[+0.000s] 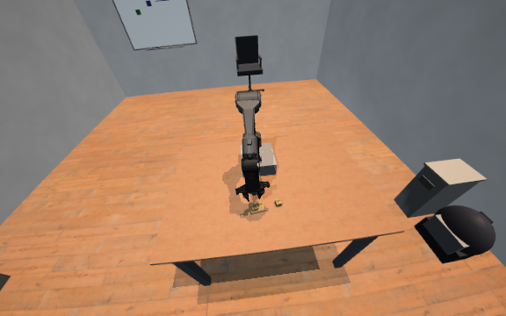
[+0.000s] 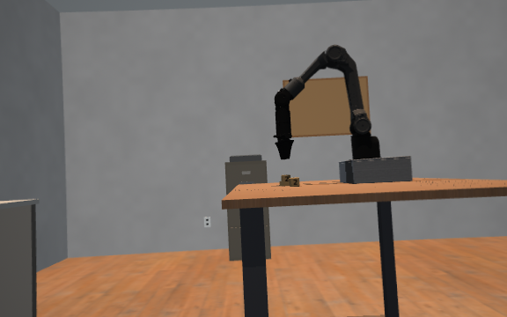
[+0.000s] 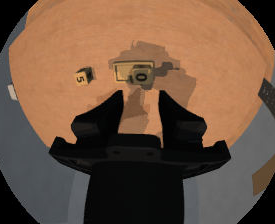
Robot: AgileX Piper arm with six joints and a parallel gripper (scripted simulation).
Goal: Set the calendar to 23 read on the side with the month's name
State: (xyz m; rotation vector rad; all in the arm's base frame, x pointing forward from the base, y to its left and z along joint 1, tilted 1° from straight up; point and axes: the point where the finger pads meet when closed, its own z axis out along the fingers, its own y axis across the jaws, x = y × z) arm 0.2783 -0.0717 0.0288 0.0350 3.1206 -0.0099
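Now: hand 80 mm above the tan calendar cube. Also, from my hand: tan calendar tray 100 mm below, 20 mm to the left.
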